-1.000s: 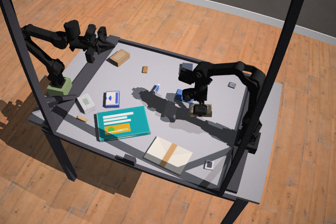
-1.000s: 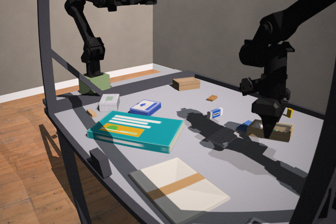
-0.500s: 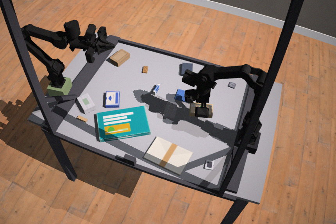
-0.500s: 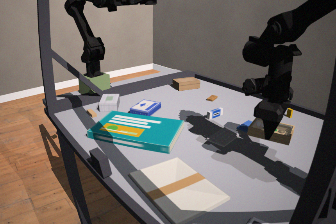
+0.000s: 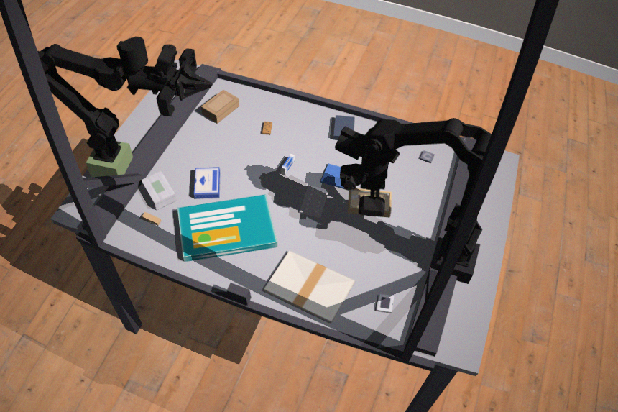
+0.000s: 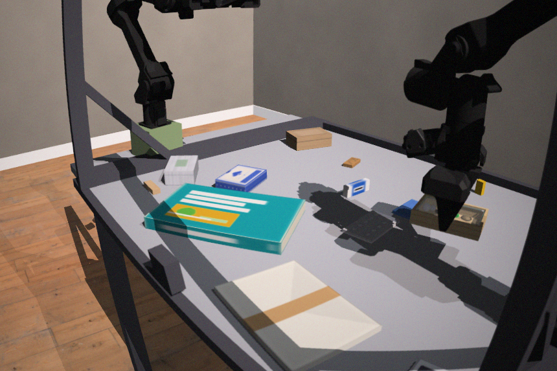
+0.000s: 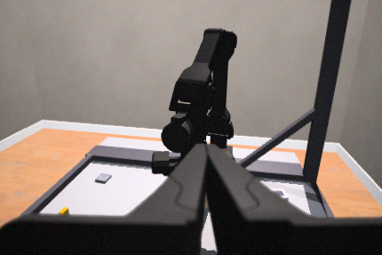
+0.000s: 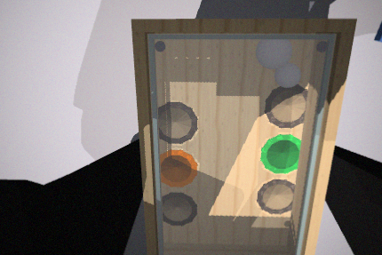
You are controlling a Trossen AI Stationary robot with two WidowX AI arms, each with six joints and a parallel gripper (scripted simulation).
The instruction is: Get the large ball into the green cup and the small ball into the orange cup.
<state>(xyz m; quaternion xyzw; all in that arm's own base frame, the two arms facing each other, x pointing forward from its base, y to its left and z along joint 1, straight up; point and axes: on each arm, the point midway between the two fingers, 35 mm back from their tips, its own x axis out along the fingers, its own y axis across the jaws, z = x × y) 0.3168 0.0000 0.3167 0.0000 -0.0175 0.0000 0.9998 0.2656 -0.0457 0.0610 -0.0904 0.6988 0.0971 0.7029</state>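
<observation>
The covered wooden puzzle lies 3 cm below my right hand.
</observation>
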